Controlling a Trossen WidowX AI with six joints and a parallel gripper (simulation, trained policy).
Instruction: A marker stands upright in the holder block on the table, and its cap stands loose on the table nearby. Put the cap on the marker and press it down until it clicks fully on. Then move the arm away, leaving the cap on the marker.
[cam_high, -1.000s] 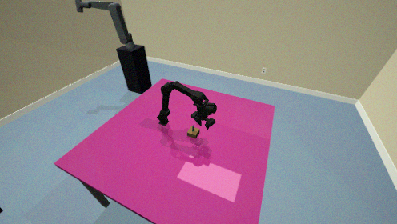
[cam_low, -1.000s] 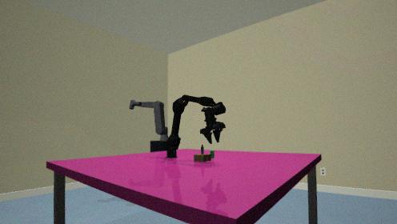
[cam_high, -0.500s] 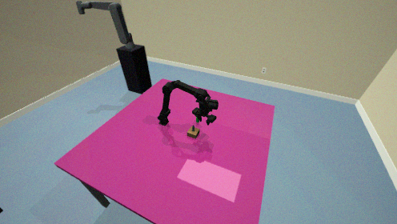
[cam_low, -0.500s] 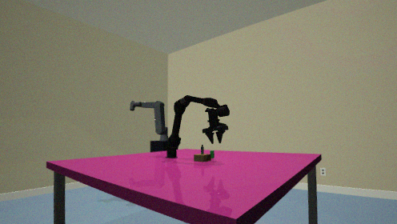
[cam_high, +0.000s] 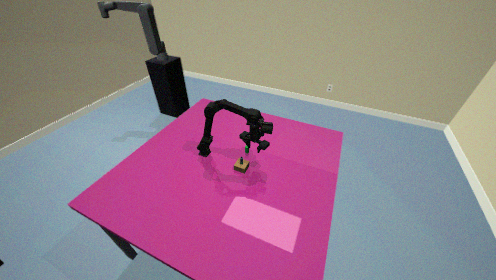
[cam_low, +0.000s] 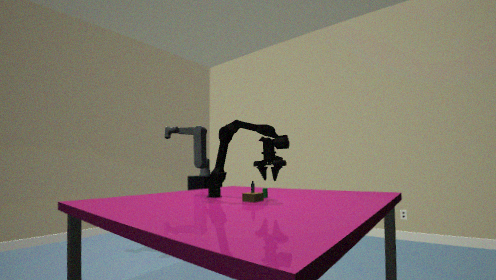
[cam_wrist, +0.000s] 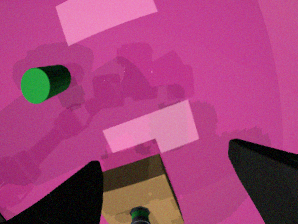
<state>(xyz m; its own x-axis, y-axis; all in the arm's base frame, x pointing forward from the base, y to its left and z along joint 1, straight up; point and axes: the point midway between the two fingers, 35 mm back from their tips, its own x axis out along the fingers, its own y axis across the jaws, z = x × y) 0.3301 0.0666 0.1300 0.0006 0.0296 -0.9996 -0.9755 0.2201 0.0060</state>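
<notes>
Now: the green cap 70 mm below my gripper tip, 70 mm behind it and 60 mm to the left of it. From my gripper tip the other things lie so: holder block: 80 mm to the right, 80 mm below, 40 mm behind.
</notes>
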